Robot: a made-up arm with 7 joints.
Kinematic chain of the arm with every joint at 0, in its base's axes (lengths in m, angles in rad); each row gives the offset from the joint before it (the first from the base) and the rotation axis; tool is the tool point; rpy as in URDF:
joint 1: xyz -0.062 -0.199 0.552 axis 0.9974 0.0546 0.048
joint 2: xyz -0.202 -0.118 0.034 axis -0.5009 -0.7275 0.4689
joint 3: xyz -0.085 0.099 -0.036 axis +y
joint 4: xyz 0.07 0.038 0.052 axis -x
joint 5: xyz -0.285 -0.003 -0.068 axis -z
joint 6: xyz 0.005 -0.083 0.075 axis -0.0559 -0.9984 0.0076
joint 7: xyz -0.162 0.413 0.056 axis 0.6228 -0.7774 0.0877
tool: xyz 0.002 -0.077 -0.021 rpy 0 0 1.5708
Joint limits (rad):
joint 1: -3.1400..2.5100
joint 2: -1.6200..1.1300
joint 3: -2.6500..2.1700
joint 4: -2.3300..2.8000
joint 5: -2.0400..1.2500
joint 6: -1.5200..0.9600
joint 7: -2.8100..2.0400
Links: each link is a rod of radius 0.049 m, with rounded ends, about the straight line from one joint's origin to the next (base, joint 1, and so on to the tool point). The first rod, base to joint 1, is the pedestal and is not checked.
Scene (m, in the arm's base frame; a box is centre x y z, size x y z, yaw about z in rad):
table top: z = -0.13
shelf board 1: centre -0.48 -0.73 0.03 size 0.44 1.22 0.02 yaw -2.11
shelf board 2: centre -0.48 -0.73 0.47 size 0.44 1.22 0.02 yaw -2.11
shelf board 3: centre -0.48 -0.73 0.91 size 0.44 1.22 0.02 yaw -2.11
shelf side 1: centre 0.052 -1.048 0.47 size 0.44 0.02 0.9 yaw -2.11
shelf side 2: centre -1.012 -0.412 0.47 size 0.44 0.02 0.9 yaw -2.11
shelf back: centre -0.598 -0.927 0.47 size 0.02 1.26 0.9 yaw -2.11
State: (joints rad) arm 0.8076 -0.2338 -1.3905 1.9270 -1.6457 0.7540 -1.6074
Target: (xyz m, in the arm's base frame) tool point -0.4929 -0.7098 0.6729
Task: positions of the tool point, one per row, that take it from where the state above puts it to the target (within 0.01 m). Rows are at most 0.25 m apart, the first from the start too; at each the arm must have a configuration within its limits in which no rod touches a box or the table.
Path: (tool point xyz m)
1: -0.7532 0.0808 0.5750
2: -0.7583 0.0212 0.6722
3: -0.7554 -0.0606 0.7415
4: -0.7455 -0.1538 0.7797
5: -0.7213 -0.3607 0.7907
6: -0.6338 -0.5580 0.7546
7: -0.4929 -0.7098 0.6729

